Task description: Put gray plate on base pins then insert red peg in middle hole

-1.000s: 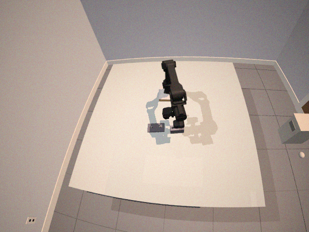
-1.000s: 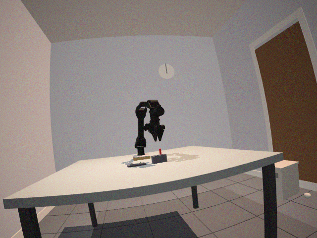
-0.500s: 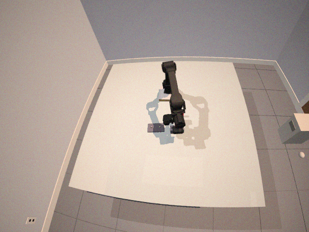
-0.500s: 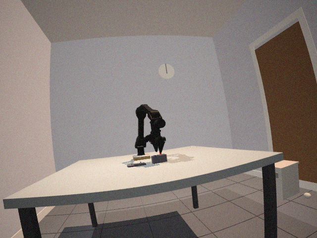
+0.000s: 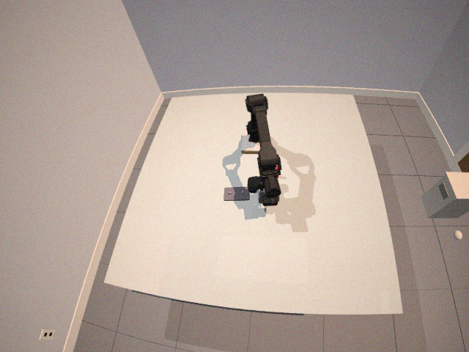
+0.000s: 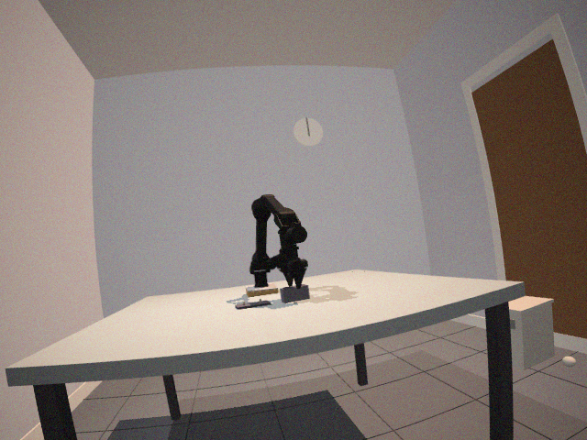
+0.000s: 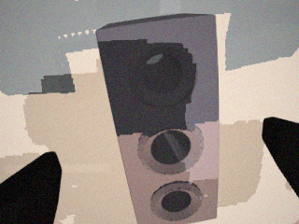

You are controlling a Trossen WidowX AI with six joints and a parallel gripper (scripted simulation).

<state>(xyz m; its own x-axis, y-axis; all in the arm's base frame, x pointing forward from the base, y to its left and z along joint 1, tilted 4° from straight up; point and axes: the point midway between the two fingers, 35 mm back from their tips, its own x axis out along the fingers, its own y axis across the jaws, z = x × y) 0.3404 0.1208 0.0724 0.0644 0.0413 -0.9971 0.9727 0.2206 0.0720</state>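
My gripper tip is 10 mm above the gray plate. From my gripper tip the other things lie so: gray base: 160 mm to the right, 40 mm below; then red peg: 130 mm behind, 20 mm to the left, 10 mm below.
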